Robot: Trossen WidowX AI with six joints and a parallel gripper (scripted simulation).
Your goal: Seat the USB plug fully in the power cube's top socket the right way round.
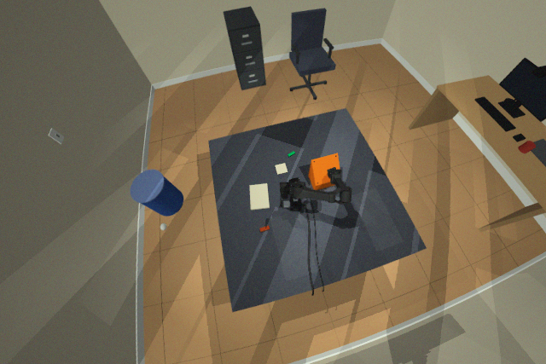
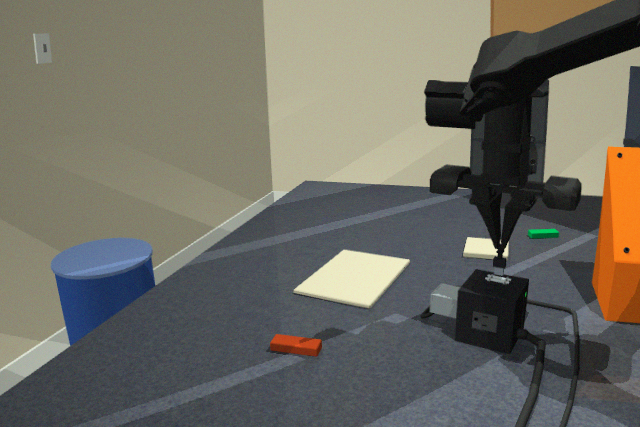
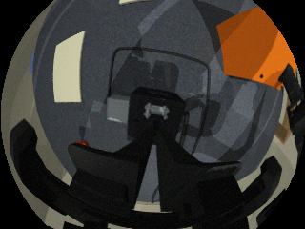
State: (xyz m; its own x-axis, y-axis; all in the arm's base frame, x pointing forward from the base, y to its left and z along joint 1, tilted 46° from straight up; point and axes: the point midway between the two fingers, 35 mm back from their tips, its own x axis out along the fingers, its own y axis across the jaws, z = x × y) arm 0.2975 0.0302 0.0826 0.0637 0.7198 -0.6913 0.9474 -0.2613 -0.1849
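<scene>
Right now my gripper tip is 2 cm above the usb plug. Also, from my gripper tip: red block: 26 cm ahead, 12 cm below, 10 cm to the left; then large cream pad: 23 cm ahead, 14 cm to the right, 12 cm below; then small cream pad: 30 cm to the right, 12 cm below.
</scene>
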